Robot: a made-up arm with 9 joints. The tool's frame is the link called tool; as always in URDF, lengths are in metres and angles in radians. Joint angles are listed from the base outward.
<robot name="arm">
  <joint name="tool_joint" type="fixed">
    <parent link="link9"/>
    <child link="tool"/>
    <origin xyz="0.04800 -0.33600 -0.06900" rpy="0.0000 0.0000 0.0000"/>
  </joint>
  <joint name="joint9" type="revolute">
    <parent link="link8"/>
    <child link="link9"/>
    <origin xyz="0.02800 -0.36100 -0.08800" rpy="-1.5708 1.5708 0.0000"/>
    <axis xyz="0 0 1"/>
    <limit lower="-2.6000" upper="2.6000"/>
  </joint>
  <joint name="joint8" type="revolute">
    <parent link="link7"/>
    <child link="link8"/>
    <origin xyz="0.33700 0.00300 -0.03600" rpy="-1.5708 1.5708 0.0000"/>
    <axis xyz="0 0 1"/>
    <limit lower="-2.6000" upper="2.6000"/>
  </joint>
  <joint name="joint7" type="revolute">
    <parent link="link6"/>
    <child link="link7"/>
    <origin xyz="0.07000 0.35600 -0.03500" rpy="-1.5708 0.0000 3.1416"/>
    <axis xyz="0 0 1"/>
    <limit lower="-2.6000" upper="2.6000"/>
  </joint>
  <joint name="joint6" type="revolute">
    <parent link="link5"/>
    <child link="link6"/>
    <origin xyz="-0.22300 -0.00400 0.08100" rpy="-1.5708 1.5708 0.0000"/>
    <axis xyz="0 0 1"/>
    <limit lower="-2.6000" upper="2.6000"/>
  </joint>
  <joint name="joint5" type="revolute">
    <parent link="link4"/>
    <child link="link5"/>
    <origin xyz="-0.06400 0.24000 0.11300" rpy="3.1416 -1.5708 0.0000"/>
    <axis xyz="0 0 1"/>
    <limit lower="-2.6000" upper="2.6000"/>
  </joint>
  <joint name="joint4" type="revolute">
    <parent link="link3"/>
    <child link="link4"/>
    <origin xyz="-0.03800 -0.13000 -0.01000" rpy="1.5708 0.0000 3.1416"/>
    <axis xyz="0 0 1"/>
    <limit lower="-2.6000" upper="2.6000"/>
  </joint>
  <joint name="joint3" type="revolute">
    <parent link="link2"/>
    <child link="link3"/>
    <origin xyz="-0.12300 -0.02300 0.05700" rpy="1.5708 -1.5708 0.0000"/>
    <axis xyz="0 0 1"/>
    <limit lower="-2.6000" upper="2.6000"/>
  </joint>
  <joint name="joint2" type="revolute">
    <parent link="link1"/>
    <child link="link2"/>
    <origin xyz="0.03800 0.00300 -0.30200" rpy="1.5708 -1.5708 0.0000"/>
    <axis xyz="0 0 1"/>
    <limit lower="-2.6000" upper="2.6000"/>
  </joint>
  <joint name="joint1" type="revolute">
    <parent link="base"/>
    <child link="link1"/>
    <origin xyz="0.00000 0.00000 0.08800" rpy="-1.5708 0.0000 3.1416"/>
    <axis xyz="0 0 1"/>
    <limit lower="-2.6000" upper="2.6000"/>
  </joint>
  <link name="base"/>
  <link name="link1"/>
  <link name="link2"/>
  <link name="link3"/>
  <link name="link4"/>
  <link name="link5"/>
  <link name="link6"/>
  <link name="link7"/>
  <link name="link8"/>
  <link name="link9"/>
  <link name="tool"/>
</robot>
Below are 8 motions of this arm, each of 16 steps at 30 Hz.
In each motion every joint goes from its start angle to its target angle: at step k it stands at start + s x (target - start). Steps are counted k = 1, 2, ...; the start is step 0. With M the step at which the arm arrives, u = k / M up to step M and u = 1 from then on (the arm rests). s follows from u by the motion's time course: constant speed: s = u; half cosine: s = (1 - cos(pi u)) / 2; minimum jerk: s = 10 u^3 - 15 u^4 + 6 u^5.
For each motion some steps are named. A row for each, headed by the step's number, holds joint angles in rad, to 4 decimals.
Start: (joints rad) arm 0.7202 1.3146 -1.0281 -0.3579 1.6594 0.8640 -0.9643 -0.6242 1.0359
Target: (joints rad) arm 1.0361 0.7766 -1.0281 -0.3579 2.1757 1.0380 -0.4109 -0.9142 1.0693
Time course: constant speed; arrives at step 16
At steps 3, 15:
3: 0.7794 1.2137 -1.0281 -0.3579 1.7562 0.8966 -0.8605 -0.6786 1.0422
15: 1.0164 0.8102 -1.0281 -0.3579 2.1434 1.0271 -0.4455 -0.8961 1.0672

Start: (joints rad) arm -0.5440 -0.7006 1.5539 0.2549 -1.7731 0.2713 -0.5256 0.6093 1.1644
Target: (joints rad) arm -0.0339 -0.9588 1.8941 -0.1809 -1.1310 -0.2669 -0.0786 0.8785 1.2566
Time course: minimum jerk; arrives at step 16
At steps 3, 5, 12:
3: -0.5191 -0.7132 1.5705 0.2336 -1.7418 0.2451 -0.5038 0.6224 1.1689
5: -0.4522 -0.7471 1.6151 0.1765 -1.6575 0.1744 -0.4451 0.6578 1.1810
12: -0.0867 -0.9321 1.8589 -0.1358 -1.1975 -0.2112 -0.1249 0.8506 1.2471

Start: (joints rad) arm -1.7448 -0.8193 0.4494 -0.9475 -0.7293 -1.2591 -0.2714 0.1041 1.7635
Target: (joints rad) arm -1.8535 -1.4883 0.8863 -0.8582 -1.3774 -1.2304 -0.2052 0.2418 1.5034
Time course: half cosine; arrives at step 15
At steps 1, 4, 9, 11, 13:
1: -1.7460 -0.8266 0.4542 -0.9465 -0.7364 -1.2588 -0.2707 0.1056 1.7607
4: -1.7628 -0.9300 0.5217 -0.9327 -0.8365 -1.2544 -0.2604 0.1269 1.7205
9: -1.8159 -1.2572 0.7354 -0.8891 -1.1535 -1.2403 -0.2281 0.1942 1.5933
11: -1.8355 -1.3776 0.8140 -0.8730 -1.2702 -1.2351 -0.2162 0.2190 1.5464
13: -1.8488 -1.4594 0.8674 -0.8621 -1.3494 -1.2316 -0.2081 0.2358 1.5146

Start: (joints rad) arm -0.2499 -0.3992 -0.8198 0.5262 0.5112 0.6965 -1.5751 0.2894 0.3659
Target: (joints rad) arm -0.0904 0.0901 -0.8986 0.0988 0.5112 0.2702 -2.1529 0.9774 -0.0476
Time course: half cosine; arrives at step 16
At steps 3, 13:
3: -0.2365 -0.3580 -0.8264 0.4902 0.5112 0.6606 -1.6238 0.3474 0.3311
13: -0.1038 0.0489 -0.8920 0.1348 0.5112 0.3061 -2.1042 0.9194 -0.0128

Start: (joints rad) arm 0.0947 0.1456 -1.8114 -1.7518 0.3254 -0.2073 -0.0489 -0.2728 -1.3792
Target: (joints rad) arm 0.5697 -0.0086 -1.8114 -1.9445 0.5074 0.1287 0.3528 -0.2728 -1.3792
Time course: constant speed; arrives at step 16
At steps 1, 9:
1: 0.1244 0.1360 -1.8114 -1.7638 0.3368 -0.1863 -0.0238 -0.2728 -1.3792
9: 0.3619 0.0589 -1.8114 -1.8602 0.4278 -0.0183 0.1771 -0.2728 -1.3792

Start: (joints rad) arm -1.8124 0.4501 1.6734 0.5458 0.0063 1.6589 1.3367 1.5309 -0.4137
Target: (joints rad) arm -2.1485 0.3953 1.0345 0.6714 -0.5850 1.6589 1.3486 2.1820 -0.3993
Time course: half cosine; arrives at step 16
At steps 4, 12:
4: -1.8616 0.4421 1.5798 0.5642 -0.0803 1.6589 1.3384 1.6263 -0.4116
12: -2.0993 0.4033 1.1281 0.6530 -0.4984 1.6589 1.3469 2.0866 -0.4014

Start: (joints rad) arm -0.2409 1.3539 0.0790 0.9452 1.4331 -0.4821 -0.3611 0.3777 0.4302
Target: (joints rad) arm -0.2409 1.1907 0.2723 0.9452 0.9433 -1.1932 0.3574 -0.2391 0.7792
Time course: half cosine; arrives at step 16
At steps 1, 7, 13, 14, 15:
1: -0.2409 1.3523 0.0809 0.9452 1.4284 -0.4889 -0.3542 0.3718 0.4336
7: -0.2409 1.2882 0.1568 0.9452 1.2360 -0.7683 -0.0719 0.1295 0.5707
13: -0.2409 1.2045 0.2560 0.9452 0.9846 -1.1333 0.2969 -0.1871 0.7498
14: -0.2409 1.1969 0.2649 0.9452 0.9619 -1.1661 0.3301 -0.2156 0.7659
15: -0.2409 1.1923 0.2704 0.9452 0.9480 -1.1864 0.3505 -0.2332 0.7758

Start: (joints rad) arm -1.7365 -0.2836 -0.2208 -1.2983 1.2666 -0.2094 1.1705 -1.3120 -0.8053
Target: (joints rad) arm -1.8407 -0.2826 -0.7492 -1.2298 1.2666 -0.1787 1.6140 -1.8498 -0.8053
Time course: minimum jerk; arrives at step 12
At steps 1, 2, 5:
1: -1.7370 -0.2836 -0.2235 -1.2980 1.2666 -0.2092 1.1728 -1.3147 -0.8053
2: -1.7402 -0.2836 -0.2396 -1.2959 1.2666 -0.2083 1.1862 -1.3311 -0.8053
5: -1.7726 -0.2833 -0.4040 -1.2746 1.2666 -0.1988 1.3242 -1.4984 -0.8053

